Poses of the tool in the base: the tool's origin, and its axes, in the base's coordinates. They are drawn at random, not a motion.
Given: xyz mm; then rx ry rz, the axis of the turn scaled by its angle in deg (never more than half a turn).
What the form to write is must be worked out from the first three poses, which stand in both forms.
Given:
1: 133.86 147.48 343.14 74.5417 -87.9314 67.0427
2: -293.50 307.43 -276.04 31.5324 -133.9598 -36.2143
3: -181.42 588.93 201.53 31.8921 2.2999 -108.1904
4: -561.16 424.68 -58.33 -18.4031 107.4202 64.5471
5: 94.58 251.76 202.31 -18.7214 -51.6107 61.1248
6: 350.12 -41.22 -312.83 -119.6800 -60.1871 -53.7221
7: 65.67 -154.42 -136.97 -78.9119 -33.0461 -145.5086
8: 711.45 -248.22 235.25 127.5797 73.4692 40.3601
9: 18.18 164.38 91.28 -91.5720 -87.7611 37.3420
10: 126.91 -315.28 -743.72 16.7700 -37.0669 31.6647
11: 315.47 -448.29 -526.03 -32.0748 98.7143 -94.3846
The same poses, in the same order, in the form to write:
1: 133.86 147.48 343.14 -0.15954 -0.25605 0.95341 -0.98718 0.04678 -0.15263
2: -293.50 307.43 -276.04 -0.70334 -0.52924 0.47458 -0.21804 0.79604 0.56460
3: -181.42 588.93 201.53 -0.27688 -0.87596 -0.39502 0.89195 -0.38720 0.23344
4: -561.16 424.68 -58.33 -0.56343 0.21197 -0.79851 -0.60555 0.55154 0.57368
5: 94.58 251.76 202.31 0.18123 0.86063 0.47590 -0.61340 0.47717 -0.62933
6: 350.12 -41.22 -312.83 0.43374 0.40966 0.80252 0.84372 -0.49725 -0.20218
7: 65.67 -154.42 -136.97 -0.54799 0.01380 0.83637 0.34881 -0.90501 0.24348
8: 711.45 -248.22 235.25 0.43063 0.88095 0.19615 0.63805 -0.45087 0.62418
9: 18.18 164.38 91.28 0.13002 0.97777 0.16453 0.55945 0.06465 -0.82634
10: 126.91 -315.28 -743.72 0.66179 0.39258 0.63868 -0.56950 0.81730 0.08774
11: 315.47 -448.29 -526.03 -0.67682 -0.71445 -0.17739 0.14519 0.10668 -0.98364
